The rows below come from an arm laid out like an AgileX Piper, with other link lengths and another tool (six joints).
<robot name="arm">
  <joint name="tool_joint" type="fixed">
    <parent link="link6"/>
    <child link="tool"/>
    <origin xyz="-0.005 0.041 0.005" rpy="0 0.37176 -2.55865"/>
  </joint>
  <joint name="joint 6" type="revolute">
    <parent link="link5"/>
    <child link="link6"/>
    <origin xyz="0 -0.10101 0" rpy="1.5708 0 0"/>
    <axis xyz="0 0 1"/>
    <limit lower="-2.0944" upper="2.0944"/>
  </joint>
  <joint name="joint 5" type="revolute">
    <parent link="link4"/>
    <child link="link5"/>
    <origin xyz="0 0 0" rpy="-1.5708 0 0"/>
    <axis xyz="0 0 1"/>
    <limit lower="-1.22" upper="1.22"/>
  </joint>
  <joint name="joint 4" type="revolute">
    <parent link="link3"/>
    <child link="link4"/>
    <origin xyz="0.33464 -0.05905 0" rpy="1.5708 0 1.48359"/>
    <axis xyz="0 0 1"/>
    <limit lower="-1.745" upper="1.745"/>
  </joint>
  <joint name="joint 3" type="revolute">
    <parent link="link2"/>
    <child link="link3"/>
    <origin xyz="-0.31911 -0.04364 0"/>
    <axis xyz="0 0 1"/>
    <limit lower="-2.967" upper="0"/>
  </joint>
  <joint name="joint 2" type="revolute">
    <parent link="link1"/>
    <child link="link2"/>
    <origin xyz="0 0 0" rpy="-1.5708 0 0"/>
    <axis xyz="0 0 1"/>
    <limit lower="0" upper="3.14"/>
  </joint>
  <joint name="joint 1" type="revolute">
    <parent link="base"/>
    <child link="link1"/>
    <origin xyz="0 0 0.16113"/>
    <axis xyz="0 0 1"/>
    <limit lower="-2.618" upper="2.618"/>
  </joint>
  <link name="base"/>
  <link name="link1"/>
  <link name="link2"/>
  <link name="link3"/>
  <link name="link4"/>
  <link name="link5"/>
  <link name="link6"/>
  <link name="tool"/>
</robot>
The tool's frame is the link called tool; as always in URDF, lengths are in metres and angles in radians.
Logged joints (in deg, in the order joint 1, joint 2, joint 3, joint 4, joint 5, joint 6), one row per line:
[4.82, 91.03, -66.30, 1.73, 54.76, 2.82]
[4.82, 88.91, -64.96, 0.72, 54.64, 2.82]
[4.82, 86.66, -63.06, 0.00, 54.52, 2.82]
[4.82, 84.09, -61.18, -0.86, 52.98, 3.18]
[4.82, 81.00, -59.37, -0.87, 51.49, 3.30]
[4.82, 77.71, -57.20, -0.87, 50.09, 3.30]
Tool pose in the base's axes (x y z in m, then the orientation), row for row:
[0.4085, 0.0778, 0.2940, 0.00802, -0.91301, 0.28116, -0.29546]
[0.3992, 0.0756, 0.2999, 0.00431, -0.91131, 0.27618, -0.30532]
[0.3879, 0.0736, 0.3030, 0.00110, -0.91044, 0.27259, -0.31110]
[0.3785, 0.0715, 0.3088, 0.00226, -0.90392, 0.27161, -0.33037]
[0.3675, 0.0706, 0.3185, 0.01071, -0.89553, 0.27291, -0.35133]
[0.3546, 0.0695, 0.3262, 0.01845, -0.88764, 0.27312, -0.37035]
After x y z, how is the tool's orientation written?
As a quaternion, w x y z.
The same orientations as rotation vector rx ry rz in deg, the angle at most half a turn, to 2 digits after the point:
[-163.51, 50.35, -52.91]
[-163.59, 49.58, -54.81]
[-163.77, 49.03, -55.96]
[-162.47, 48.82, -59.38]
[-160.11, 48.79, -62.81]
[-157.93, 48.59, -65.89]

